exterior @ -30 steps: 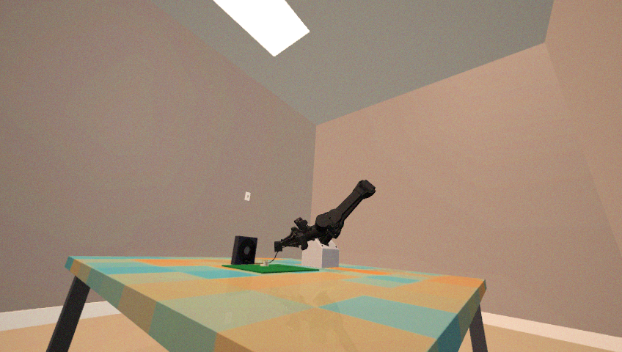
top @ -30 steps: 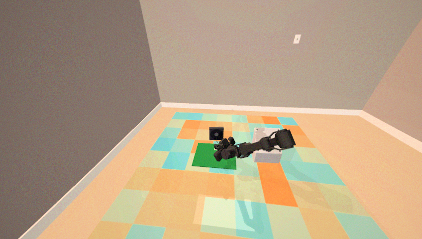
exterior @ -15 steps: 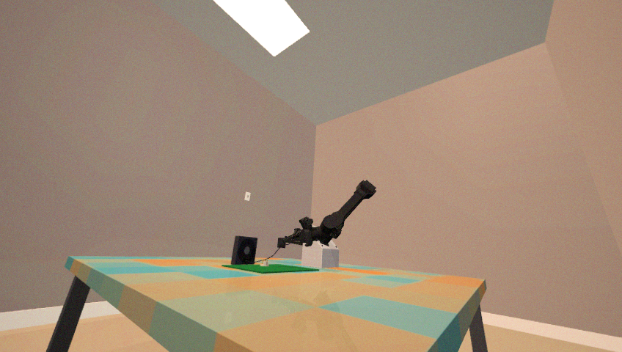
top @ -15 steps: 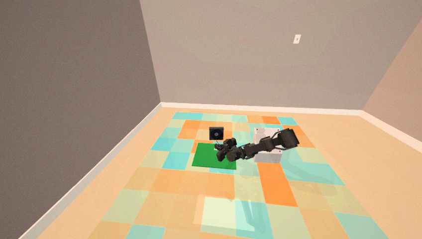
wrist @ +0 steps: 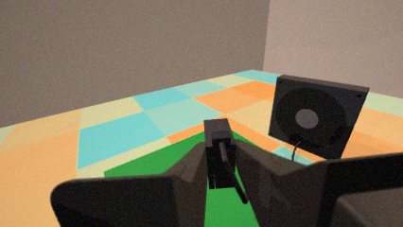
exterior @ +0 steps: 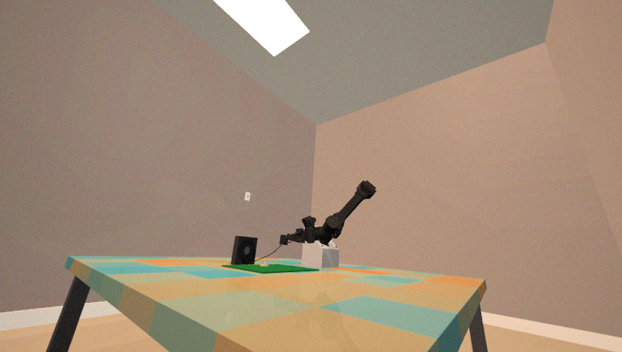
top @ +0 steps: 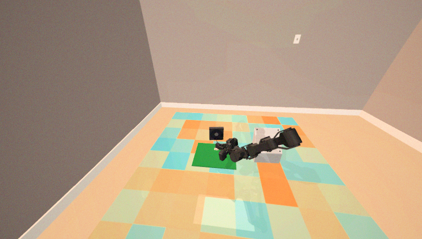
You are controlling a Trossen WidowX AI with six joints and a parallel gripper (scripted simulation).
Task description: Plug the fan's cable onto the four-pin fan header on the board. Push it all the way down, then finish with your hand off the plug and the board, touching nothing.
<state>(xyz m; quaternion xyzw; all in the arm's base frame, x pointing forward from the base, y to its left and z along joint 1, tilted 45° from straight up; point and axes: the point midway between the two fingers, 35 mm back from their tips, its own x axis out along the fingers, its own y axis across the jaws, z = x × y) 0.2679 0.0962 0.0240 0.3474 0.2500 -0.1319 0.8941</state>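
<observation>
Now: the black plug 10 mm below my gripper tip. From my gripper tip the other things lie so: green board: 140 mm below, 30 mm to the right, 30 mm ahead; then black fan: 210 mm to the right, 60 mm below, 60 mm ahead.
</observation>
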